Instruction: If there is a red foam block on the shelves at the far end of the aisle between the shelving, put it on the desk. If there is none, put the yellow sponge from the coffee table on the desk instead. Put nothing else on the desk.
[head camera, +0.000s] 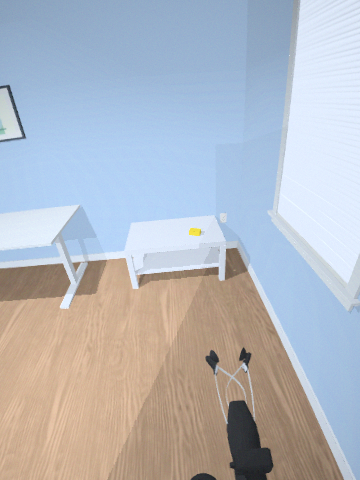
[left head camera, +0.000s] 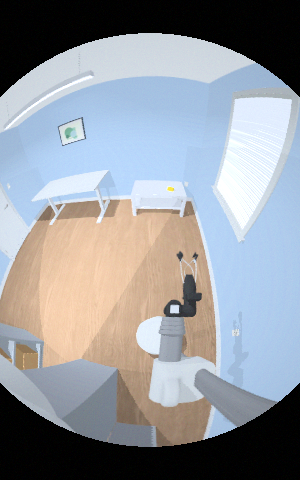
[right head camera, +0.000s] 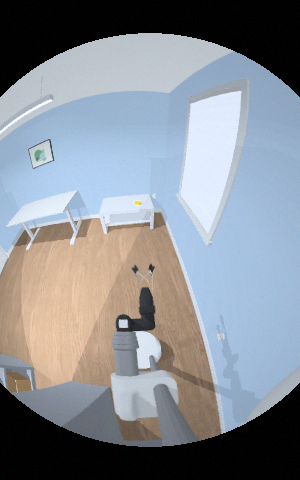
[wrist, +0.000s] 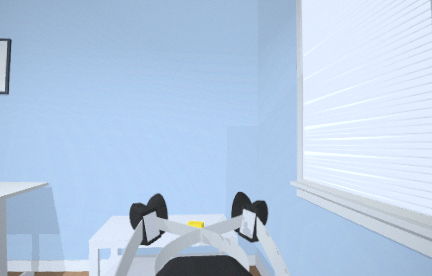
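Seen in the pictures: gripper, fingertip midpoint: (head camera: 227, 350) (left head camera: 186, 251) (right head camera: 142, 264) (wrist: 199, 208); robot's base, link origin: (left head camera: 156, 334) (right head camera: 140, 348).
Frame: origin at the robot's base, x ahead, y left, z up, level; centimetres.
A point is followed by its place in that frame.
Note:
The yellow sponge (head camera: 195, 232) @[x 201.7, y -6.8, z 45.7 cm] (left head camera: 170, 189) @[x 201.6, y -7.1, z 44.8 cm] (right head camera: 137, 203) @[x 201.5, y -7.1, z 44.4 cm] (wrist: 195, 224) @[x 202.1, y -6.4, z 46.3 cm] lies on the right part of the white coffee table (head camera: 155, 235) @[x 207.0, y 31.2, z 42.2 cm] (left head camera: 150, 188) @[x 205.3, y 26.6, z 42.2 cm] (right head camera: 117, 204) @[x 206.0, y 27.6, z 42.2 cm] (wrist: 117, 230) @[x 202.2, y 45.3, z 42.2 cm]. The white desk (head camera: 35, 227) @[x 186.7, y 132.3, z 69.2 cm] (left head camera: 75, 185) @[x 175.6, y 148.2, z 69.2 cm] (right head camera: 45, 207) @[x 180.2, y 153.2, z 69.2 cm] (wrist: 20, 188) @[x 203.0, y 111.1, z 69.2 cm] stands left of the coffee table, along the same wall. My gripper (head camera: 229, 358) @[x 48.4, y -8.6, z 94.5 cm] (left head camera: 187, 256) @[x 48.4, y -8.6, z 94.5 cm] (right head camera: 143, 269) @[x 48.4, y -8.6, z 94.5 cm] (wrist: 199, 208) @[x 48.4, y -8.6, z 94.5 cm] is open and empty, above the floor, well short of the coffee table. A red foam block does not show in these views.
Grey shelving (left head camera: 25, 334) @[x -56.3, y 163.4, z 16.7 cm] (right head camera: 15, 362) with an orange-brown box (left head camera: 26, 357) @[x -82.4, y 144.6, z 26.6 cm] (right head camera: 19, 382) stands at the lower left. The right wall with its window (head camera: 320, 140) @[x 123.9, y -64.4, z 134.2 cm] (left head camera: 255, 150) @[x 108.6, y -65.3, z 148.1 cm] (right head camera: 212, 150) @[x 106.8, y -65.5, z 148.3 cm] (wrist: 365, 100) @[x 109.3, y -65.3, z 115.8 cm] runs beside my arm. A framed picture (left head camera: 72, 131) @[x 232.0, y 167.0, z 159.4 cm] (right head camera: 41, 154) @[x 232.0, y 167.3, z 158.0 cm] hangs above the desk.

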